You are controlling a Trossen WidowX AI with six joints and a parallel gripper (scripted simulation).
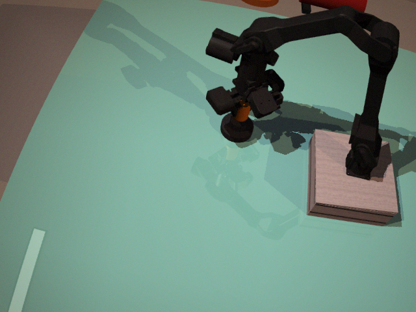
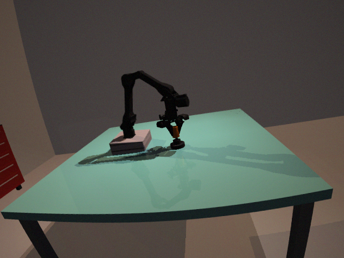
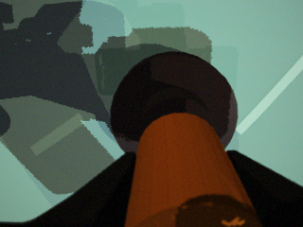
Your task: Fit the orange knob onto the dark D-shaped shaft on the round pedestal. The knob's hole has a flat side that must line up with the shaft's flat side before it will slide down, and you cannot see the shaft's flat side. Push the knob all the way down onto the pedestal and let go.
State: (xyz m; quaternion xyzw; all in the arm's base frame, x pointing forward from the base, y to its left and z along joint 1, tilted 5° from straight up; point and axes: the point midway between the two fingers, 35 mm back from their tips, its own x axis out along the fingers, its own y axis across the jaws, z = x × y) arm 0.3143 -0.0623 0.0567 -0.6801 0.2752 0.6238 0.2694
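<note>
The orange knob is 2 cm above my gripper tip. The rest, counted from my gripper tip: dark round pedestal: 4 cm below.
</note>
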